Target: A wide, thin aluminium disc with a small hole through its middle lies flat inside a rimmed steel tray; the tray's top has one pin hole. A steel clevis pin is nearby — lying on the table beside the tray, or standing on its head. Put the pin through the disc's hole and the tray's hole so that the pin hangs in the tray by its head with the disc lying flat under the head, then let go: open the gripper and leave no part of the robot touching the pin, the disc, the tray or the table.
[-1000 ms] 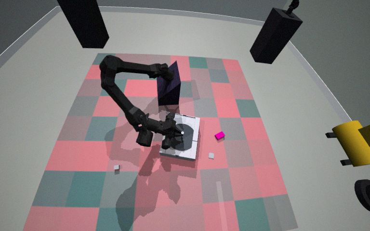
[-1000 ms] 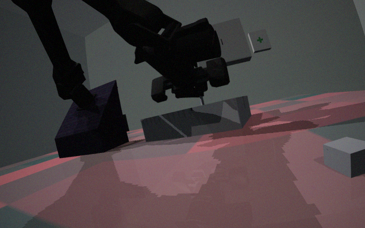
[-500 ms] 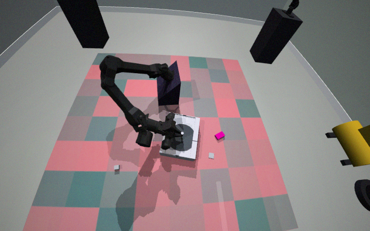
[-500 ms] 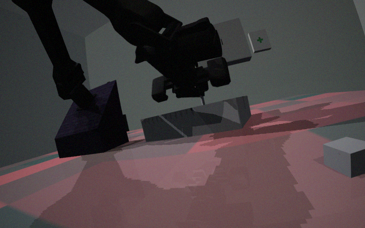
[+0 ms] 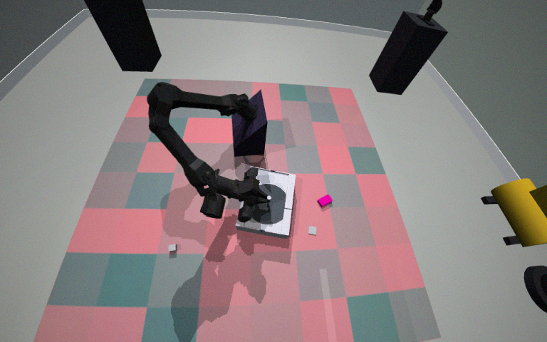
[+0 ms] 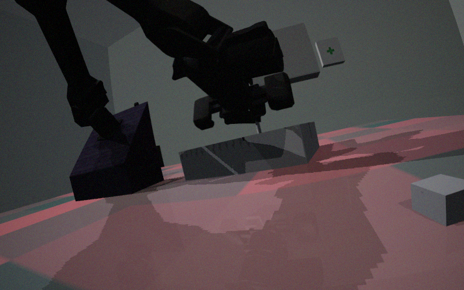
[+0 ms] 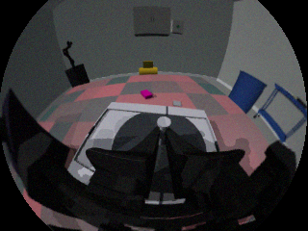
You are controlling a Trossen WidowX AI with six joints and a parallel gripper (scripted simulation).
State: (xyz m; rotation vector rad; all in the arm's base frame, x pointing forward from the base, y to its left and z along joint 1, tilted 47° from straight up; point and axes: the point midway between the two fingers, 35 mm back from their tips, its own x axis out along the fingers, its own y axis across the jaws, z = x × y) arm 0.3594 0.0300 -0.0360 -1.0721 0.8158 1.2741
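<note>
The steel clevis pin is 10 mm below my gripper tip. Round my gripper tip: dark aluminium disc 30 mm below; then grey cube 160 mm ahead, 340 mm to the right, 80 mm below; then steel tray 20 mm behind, 40 mm below.
</note>
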